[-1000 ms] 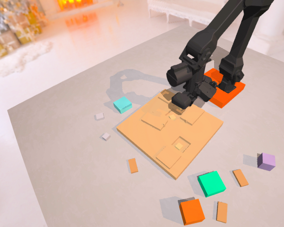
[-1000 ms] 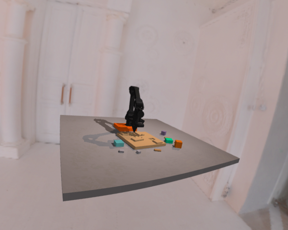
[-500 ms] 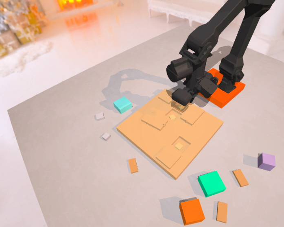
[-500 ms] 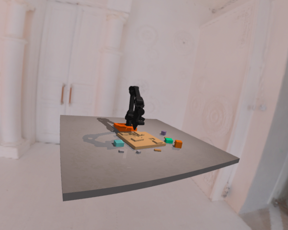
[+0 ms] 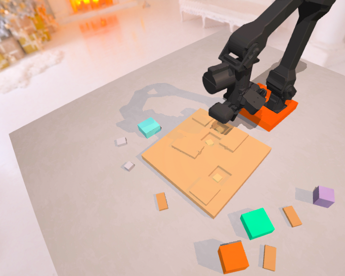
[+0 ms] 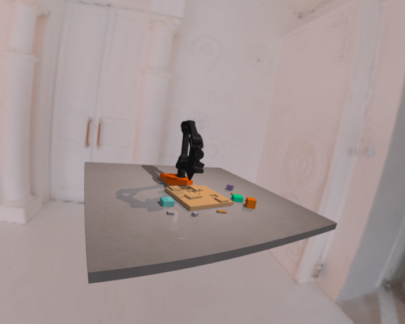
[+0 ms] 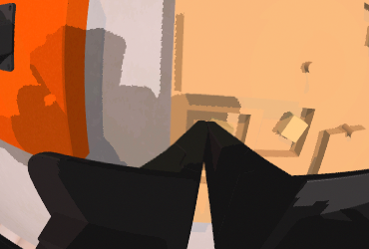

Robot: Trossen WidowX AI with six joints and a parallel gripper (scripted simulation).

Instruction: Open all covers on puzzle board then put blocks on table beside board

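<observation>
The cyan block is 20 cm to the right of my gripper tip, 20 cm ahead of it and 6 cm below it. The rest, counted from my gripper tip: orange block (28 cm to the left, 28 cm ahead, 4 cm below); then purple cube (33 cm to the left, 5 cm below, 1 cm behind); then green block (26 cm to the left, 18 cm ahead, 6 cm below).
</observation>
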